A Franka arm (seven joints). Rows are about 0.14 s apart.
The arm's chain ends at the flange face. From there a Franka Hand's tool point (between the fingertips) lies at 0.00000 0.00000 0.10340 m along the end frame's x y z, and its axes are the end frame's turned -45 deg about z.
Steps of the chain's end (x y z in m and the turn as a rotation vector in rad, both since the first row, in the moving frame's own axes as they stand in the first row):
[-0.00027, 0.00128, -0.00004, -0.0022, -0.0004, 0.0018]
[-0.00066, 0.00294, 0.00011, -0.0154, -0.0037, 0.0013]
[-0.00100, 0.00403, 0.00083, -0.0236, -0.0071, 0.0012]
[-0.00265, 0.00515, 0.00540, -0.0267, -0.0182, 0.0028]
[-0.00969, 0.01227, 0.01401, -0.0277, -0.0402, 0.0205]
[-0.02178, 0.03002, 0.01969, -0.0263, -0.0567, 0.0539]
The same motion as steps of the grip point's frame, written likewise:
[-0.00129, 0.00085, -0.00004, -0.0013, -0.0018, 0.0018]
[-0.00394, 0.00247, 0.00010, -0.0083, -0.0135, 0.0013]
[-0.00580, 0.00335, 0.00080, -0.0117, -0.0217, 0.0012]
[-0.00880, 0.00238, 0.00535, -0.0060, -0.0317, 0.0028]
[-0.02048, 0.00086, 0.01389, 0.0088, -0.0480, 0.0205]
[-0.04263, 0.00344, 0.01949, 0.0215, -0.0587, 0.0539]

